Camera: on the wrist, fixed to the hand. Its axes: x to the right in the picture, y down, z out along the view.
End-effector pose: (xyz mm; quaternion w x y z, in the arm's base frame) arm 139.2 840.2 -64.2 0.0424 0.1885 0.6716 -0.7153
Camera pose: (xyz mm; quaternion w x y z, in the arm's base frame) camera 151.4 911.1 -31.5 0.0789 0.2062 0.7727 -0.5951
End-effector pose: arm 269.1 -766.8 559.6 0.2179 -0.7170 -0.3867 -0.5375
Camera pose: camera 198.7 -800.7 571.5 0.1196 -0.7434 -0.2755 -0.5976
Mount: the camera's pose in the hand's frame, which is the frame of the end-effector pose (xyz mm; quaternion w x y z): -8.3 -33.8 -71.0 0.9868 -0.1592 0.0151 0.0240
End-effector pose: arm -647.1 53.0 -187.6 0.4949 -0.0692 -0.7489 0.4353
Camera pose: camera -575.0 69.3 -159.6 0.4782 -0.1716 -0.7992 0.3212
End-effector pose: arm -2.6 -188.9 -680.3 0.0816 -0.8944 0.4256 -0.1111
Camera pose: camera -1.6 -165.0 -604.9 0.0656 0.8837 -0.4604 0.0534
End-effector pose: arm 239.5 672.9 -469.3 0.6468 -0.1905 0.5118 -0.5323
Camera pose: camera 162.2 689.2 -467.4 0.6130 -0.2707 0.6042 -0.4312
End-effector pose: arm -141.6 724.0 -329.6 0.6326 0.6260 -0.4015 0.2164
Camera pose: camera -103.4 790.3 -349.4 0.7248 0.5041 -0.4361 0.1743
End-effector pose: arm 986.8 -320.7 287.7 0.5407 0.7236 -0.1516 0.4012
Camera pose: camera 974.0 -245.8 265.8 0.6415 0.6183 -0.2227 0.3957
